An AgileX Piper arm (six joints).
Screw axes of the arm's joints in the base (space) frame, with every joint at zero. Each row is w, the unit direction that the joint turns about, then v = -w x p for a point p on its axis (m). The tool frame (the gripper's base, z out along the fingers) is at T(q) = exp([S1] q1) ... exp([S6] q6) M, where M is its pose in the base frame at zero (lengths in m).
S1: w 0 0 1 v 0 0 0
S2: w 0 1 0 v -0.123 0 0
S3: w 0 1 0 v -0.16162 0 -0.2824
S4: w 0.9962 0 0.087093 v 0 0.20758 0
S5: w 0 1 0 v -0.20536 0 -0.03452
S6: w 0.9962 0 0.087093 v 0 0.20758 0
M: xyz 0.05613 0 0.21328 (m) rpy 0 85 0 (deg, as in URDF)
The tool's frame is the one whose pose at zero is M.
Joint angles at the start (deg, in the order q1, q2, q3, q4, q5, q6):
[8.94, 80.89, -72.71, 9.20, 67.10, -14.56]
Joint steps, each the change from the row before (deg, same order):
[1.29, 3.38, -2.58, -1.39, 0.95, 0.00]
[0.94, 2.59, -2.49, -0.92, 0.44, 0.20]
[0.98, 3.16, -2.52, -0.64, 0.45, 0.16]
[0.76, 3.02, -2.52, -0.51, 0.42, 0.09]
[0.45, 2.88, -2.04, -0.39, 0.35, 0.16]
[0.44, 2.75, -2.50, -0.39, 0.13, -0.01]
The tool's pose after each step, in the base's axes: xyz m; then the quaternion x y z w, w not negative. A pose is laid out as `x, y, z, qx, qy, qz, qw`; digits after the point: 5 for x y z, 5 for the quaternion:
0.28337, 0.06279, 0.32658, -0.19660, 0.96575, 0.06044, 0.15821
0.29437, 0.06848, 0.32495, -0.20503, 0.96522, 0.05437, 0.15282
0.30703, 0.07556, 0.31983, -0.21343, 0.96514, 0.05060, 0.14283
0.31924, 0.08191, 0.31472, -0.22032, 0.96495, 0.04740, 0.13449
0.33052, 0.08668, 0.30745, -0.22366, 0.96571, 0.04481, 0.12396
0.34221, 0.09166, 0.30259, -0.22830, 0.96519, 0.04196, 0.12051

